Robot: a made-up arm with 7 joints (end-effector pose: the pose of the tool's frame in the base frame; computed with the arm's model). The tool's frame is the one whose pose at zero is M.
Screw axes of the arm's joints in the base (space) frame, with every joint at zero. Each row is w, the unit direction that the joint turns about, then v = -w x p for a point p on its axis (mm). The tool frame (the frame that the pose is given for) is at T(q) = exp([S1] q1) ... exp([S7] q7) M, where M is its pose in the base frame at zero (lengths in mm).
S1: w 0 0 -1 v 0.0 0.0 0.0
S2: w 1 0 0 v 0.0 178.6 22.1
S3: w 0 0 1 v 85.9 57.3 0.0
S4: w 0 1 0 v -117.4 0.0 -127.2
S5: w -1 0 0 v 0.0 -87.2 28.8
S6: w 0 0 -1 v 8.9 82.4 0.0
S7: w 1 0 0 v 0.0 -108.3 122.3
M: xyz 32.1 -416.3 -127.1 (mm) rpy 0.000 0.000 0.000 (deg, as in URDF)
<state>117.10 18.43 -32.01 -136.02 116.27 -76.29 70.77</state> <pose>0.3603 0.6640 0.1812 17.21 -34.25 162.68</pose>
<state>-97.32 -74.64 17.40 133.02 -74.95 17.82 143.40</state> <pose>0.1654 -0.3462 -0.2014 106.70 -11.06 -47.50</pose>
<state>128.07 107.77 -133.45 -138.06 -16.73 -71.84 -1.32</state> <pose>-0.5431 0.4140 0.4605 -28.11 18.11 -122.36</pose>
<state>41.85 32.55 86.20 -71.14 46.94 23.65 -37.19</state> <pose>0.0649 -0.2914 0.1080 66.12 -54.18 -103.88</pose>
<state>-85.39 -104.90 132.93 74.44 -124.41 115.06 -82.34</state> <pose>0.2119 0.1022 0.0381 21.78 -60.85 152.05</pose>
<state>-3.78 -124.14 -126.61 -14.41 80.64 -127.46 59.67</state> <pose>-0.6799 -0.2184 0.1750 -7.29 -18.21 -65.33</pose>
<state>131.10 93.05 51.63 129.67 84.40 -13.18 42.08</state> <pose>0.0914 -0.5229 0.0035 8.35 35.27 -2.29</pose>
